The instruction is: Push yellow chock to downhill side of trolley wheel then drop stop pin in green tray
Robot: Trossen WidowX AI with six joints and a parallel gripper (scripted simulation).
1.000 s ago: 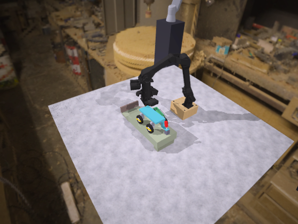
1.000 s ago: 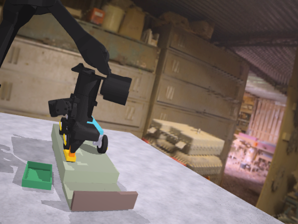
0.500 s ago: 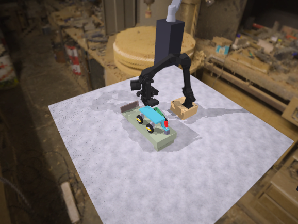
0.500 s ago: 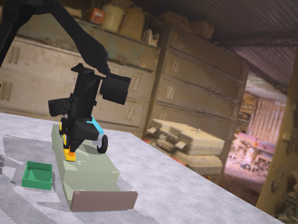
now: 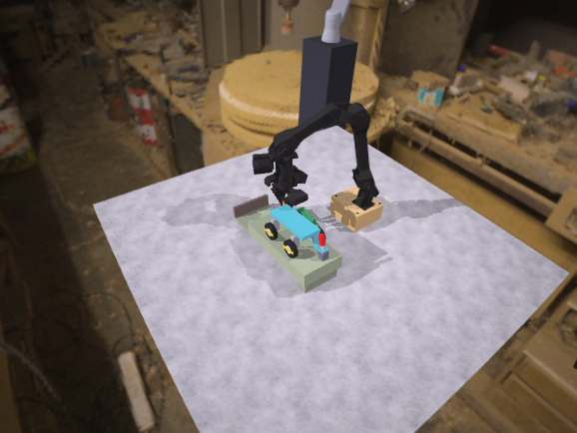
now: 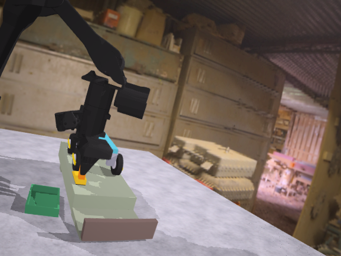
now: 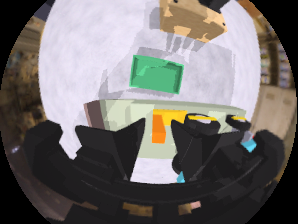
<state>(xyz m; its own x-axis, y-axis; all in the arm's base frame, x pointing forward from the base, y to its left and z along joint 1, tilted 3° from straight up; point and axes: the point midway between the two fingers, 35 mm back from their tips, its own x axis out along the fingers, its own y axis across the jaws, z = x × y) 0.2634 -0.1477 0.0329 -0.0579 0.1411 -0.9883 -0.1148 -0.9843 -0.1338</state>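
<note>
Now: gripper tip 20 mm to the right of the yellow chock, 10 mm short of it and 10 mm above it. From my gripper tip the other things lie so: pale green ramp: 110 mm to the left, 70 mm ahead, 40 mm below; then blue trolley: 120 mm to the left, 70 mm ahead, 20 mm above; then green tray: 100 mm below, 70 mm behind, 20 mm to the left.
</note>
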